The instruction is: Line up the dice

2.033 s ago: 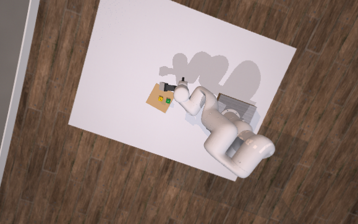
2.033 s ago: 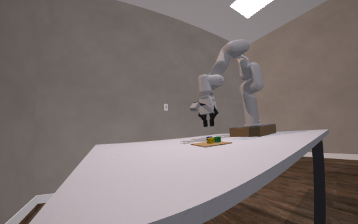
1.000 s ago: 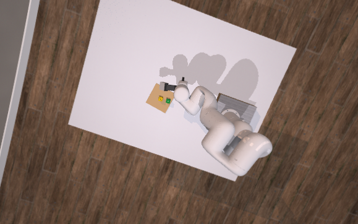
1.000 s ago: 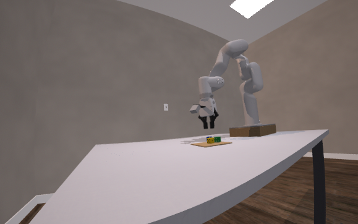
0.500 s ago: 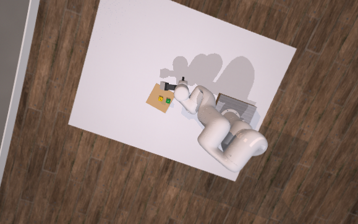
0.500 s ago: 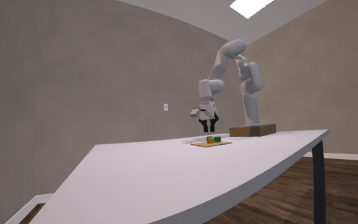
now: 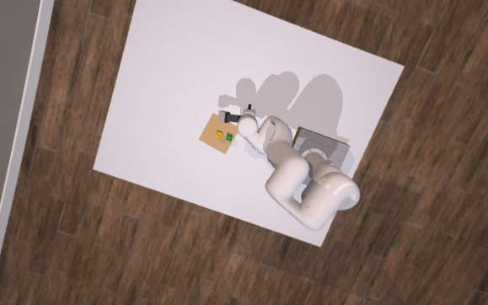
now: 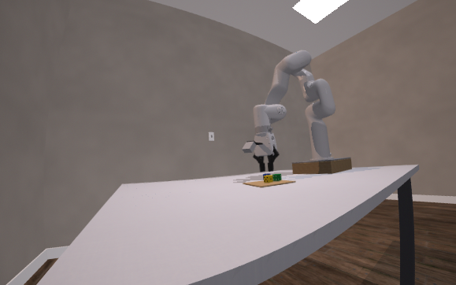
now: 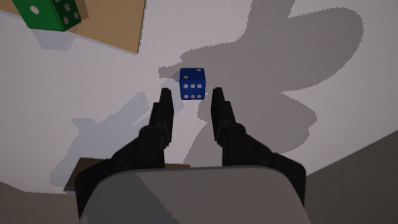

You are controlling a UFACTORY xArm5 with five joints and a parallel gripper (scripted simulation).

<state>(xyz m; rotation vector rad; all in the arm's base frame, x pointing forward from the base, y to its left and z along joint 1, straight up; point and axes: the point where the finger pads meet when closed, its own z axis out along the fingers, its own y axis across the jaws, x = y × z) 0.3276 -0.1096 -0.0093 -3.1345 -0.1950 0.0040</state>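
The blue die lies 40 mm below my hand. Also, from my hand: tan mat: 110 mm ahead, 100 mm to the left, 50 mm below; then yellow die: 110 mm ahead, 100 mm to the left, 40 mm below; then green die: 110 mm to the left, 60 mm ahead, 40 mm below.
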